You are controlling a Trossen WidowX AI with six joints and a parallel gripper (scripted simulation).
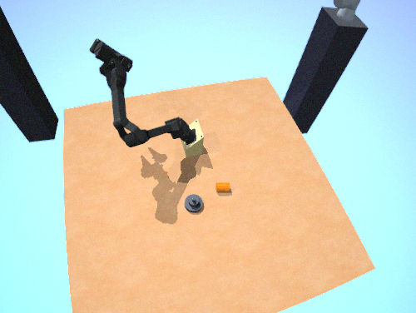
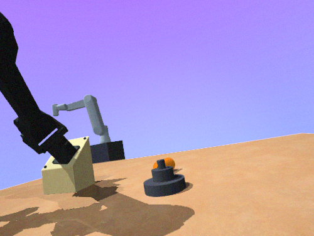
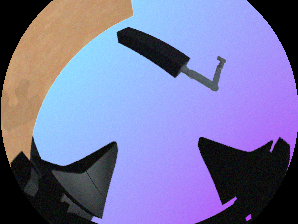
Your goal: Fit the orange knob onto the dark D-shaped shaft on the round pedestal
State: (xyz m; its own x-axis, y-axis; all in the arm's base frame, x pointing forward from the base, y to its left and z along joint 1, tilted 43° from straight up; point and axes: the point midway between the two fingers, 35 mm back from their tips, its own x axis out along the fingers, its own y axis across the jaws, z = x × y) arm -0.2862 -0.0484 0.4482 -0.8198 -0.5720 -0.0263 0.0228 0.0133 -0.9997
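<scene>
My gripper tip is now 530 mm short of the orange knob, 470 mm to the right of it and 400 mm above it. The rest, counted from my gripper tip: dark round pedestal 590 mm ahead, 390 mm below, 320 mm to the left.
</scene>
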